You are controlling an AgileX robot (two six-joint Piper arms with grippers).
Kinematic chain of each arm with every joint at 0, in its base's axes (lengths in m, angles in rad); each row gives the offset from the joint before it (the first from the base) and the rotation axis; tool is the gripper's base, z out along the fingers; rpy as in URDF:
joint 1: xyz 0 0 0.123 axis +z
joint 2: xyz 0 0 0 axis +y
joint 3: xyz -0.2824 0 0.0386 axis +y
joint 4: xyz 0.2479 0 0.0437 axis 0.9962 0 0.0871
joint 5: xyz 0 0 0 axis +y
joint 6: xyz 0.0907 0 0.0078 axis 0.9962 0 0.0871
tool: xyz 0 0 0 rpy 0 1.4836 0
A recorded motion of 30 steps. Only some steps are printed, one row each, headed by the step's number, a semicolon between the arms.
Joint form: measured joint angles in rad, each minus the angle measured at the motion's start. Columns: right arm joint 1, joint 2, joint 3, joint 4, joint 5, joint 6; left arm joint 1, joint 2, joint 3, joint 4, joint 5, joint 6.
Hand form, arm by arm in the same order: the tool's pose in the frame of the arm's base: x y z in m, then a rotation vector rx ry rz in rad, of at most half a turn. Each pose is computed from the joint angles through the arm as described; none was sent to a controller.
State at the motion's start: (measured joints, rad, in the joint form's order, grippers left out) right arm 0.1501 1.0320 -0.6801 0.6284 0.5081 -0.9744; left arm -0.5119 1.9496 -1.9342 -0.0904 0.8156 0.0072
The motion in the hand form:
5: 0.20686 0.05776 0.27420 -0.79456 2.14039 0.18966; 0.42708 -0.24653 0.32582 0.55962 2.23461 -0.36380
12: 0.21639 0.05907 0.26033 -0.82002 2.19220 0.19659; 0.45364 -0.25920 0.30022 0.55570 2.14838 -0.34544
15: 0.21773 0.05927 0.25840 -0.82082 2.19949 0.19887; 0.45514 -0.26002 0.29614 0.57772 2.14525 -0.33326
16: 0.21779 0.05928 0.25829 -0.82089 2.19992 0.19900; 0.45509 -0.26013 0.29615 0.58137 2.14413 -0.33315
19: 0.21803 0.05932 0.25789 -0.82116 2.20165 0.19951; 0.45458 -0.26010 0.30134 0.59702 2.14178 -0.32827
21: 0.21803 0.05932 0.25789 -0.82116 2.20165 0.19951; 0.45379 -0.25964 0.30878 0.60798 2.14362 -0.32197
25: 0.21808 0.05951 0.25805 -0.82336 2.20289 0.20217; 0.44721 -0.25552 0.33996 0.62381 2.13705 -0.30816
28: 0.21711 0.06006 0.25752 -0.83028 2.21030 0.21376; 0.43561 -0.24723 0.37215 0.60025 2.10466 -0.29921
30: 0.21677 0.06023 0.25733 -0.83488 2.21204 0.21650; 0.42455 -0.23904 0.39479 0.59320 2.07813 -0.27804
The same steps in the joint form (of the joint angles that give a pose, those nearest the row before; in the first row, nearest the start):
5: 0.0000 0.0599 -0.0042 0.0020 0.0000 -0.0255; 0.0000 0.1472 -0.1362 0.0000 -0.0451 0.0076
12: 0.0000 0.1246 -0.0042 0.0039 -0.0042 -0.0443; 0.0000 0.2559 -0.2011 0.0216 -0.1702 0.0210
15: 0.0000 0.1337 -0.0042 0.0057 -0.0055 -0.0461; 0.0000 0.2643 -0.2011 0.0216 -0.1746 0.0413
16: 0.0000 0.1342 -0.0042 0.0058 -0.0055 -0.0462; 0.0000 0.2644 -0.2012 0.0195 -0.1745 0.0458
19: 0.0000 0.1360 -0.0042 0.0057 -0.0055 -0.0461; 0.0000 0.2658 -0.2253 0.0177 -0.1494 0.0591
21: 0.0000 0.1360 -0.0042 0.0057 -0.0055 -0.0461; 0.0000 0.2684 -0.2612 0.0213 -0.1107 0.0638
25: 0.0000 0.1367 -0.0059 0.0057 -0.0017 -0.0461; 0.0000 0.2617 -0.3758 0.0350 0.0097 0.0660
28: 0.0000 0.1367 -0.0059 0.0072 0.0119 -0.0462; 0.0000 0.2168 -0.4178 0.0595 0.0598 0.0439
30: 0.0000 0.1367 -0.0059 0.0072 0.0165 -0.0478; 0.0000 0.1707 -0.4241 0.0842 0.0869 0.0382

